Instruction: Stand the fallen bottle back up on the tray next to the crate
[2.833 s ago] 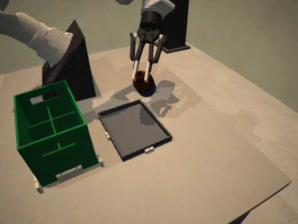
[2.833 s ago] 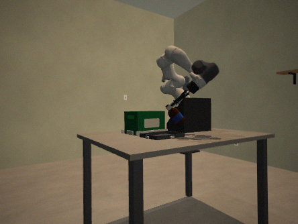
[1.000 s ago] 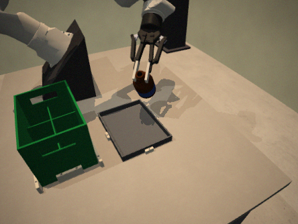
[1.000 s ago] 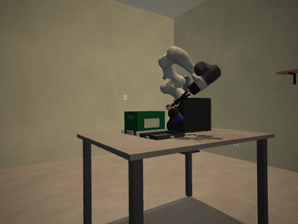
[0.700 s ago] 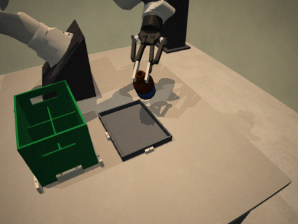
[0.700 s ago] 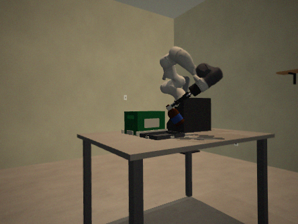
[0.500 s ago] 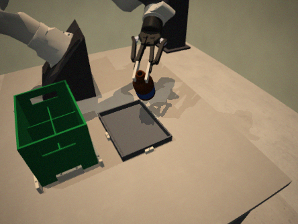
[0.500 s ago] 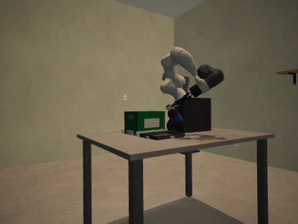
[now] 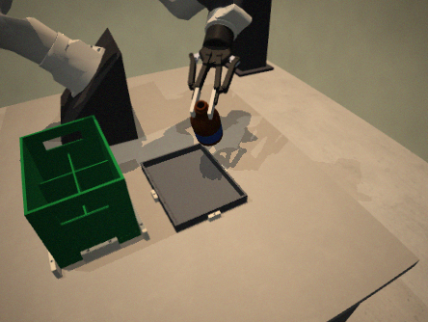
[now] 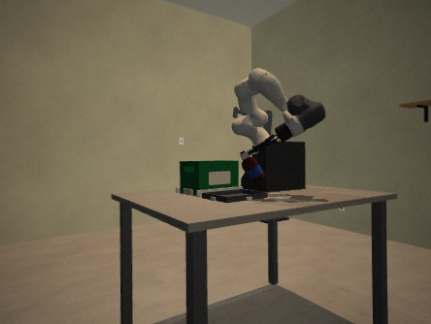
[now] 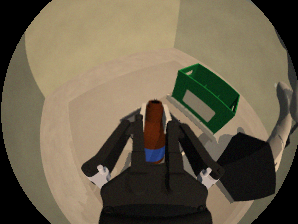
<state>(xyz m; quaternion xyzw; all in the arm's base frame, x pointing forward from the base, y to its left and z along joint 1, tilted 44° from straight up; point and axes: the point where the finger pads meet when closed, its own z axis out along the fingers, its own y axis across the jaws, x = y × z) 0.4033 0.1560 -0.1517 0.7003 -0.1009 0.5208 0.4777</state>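
Right now the bottle is 60 mm below my hand, 10 mm to the left of it and 10 mm behind it. Round my hand: green crate: 330 mm to the right, 130 mm below; dark tray: 200 mm below, 60 mm to the right, 30 mm ahead.
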